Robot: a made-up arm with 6 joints.
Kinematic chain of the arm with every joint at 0, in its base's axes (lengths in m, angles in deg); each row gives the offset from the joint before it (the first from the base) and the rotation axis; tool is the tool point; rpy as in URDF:
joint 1: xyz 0 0 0.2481 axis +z
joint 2: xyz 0 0 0 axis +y
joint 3: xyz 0.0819 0 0.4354 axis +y
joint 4: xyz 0.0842 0 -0.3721 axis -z
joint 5: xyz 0 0 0 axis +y
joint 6: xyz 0.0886 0 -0.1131 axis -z
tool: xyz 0 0 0 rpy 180 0 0
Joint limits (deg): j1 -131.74..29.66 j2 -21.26..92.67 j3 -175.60..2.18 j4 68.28..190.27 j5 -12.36..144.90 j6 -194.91..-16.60
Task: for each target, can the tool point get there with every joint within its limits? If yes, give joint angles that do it. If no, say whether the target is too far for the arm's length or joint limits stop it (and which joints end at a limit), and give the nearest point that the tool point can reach.
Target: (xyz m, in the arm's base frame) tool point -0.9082 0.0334 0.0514
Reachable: no: joint limits stop it (at a limit: joint 1, joint 5) | nearest point -0.4686 -0.3588 0.0514 | short by 0.589 m
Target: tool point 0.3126 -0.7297 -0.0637
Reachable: yes | joints -67.14 69.87 -98.67 173.98 55.67 -90.51
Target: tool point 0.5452 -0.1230 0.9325
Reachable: yes | joints -22.03 26.24 -138.96 140.56 120.56 -143.61
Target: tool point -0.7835 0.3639 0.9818
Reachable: no: too far | nearest point -0.3750 0.1742 1.0072 | short by 0.451 m
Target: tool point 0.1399 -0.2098 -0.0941
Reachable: yes | joints -51.34 59.48 -32.29 105.92 28.99 -74.73
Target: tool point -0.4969 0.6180 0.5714
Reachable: no: joint limits stop it (at a limit: joint 2, joint 3, joint 5) | nearest point -0.2441 0.3036 0.9356 | short by 0.543 m
